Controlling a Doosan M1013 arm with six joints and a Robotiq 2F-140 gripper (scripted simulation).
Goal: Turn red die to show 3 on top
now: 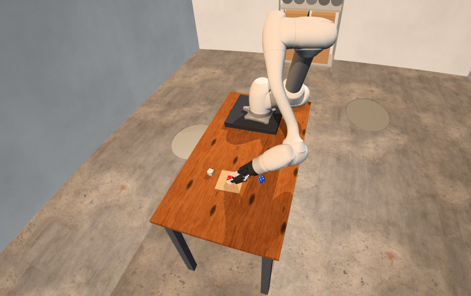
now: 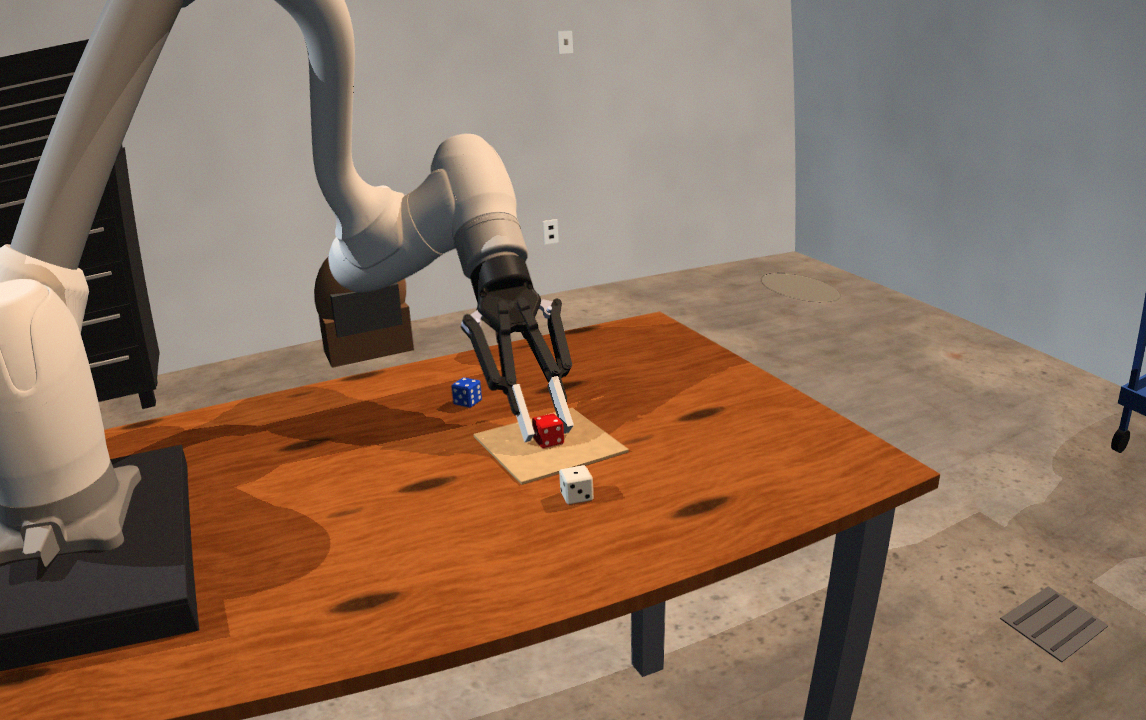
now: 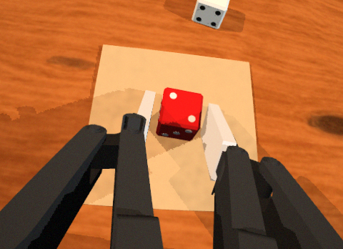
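My gripper is now 20 mm to the left of the red die and 20 mm above it. Round my hand: tan mat (40 mm below, 20 mm to the right); white die (150 mm to the right, 20 mm below, 10 mm behind); blue die (140 mm to the left, 60 mm behind, 20 mm below).
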